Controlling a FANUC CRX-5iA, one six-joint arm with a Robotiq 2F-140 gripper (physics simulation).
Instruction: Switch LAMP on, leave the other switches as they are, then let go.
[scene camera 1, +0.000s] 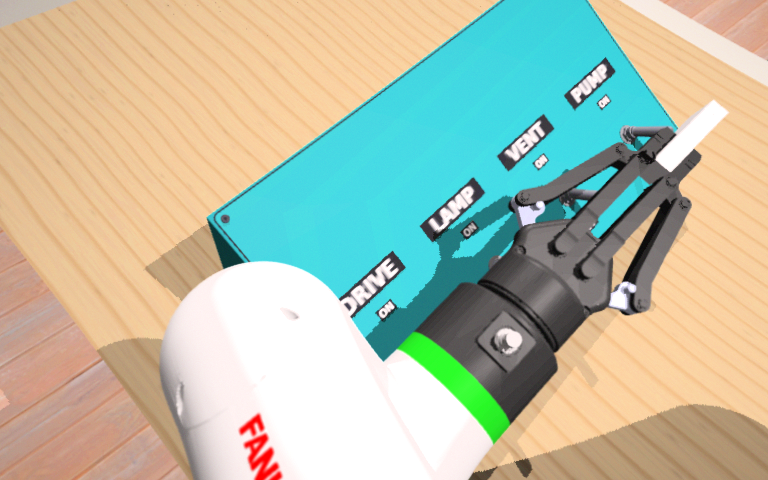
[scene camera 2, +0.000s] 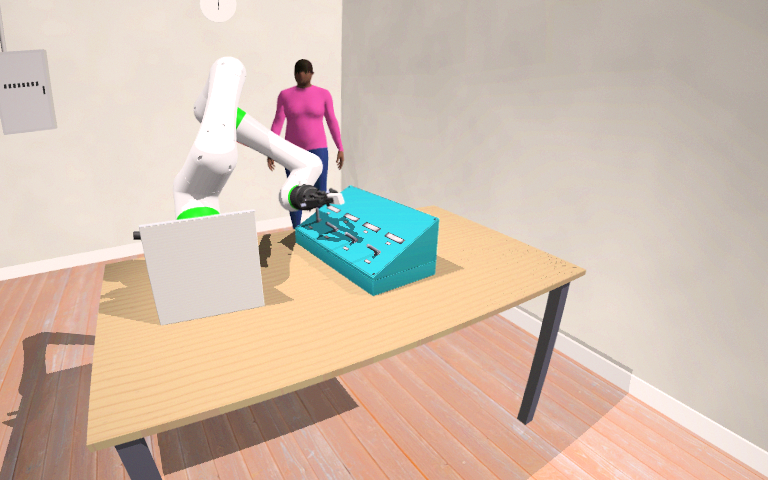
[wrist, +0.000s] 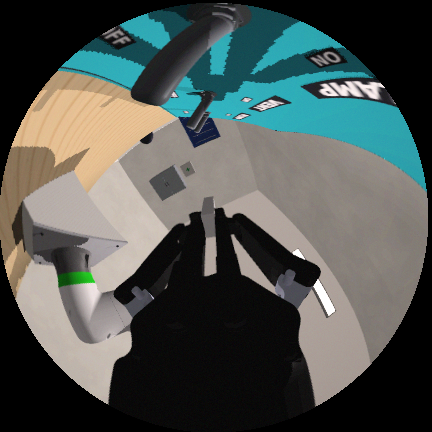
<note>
In view: the gripper (scene camera 1: 708, 114) and a lamp lever (wrist: 159, 78).
The gripper shows as well in scene camera 2 (scene camera 2: 341, 199) and in the wrist view (wrist: 209, 205).
</note>
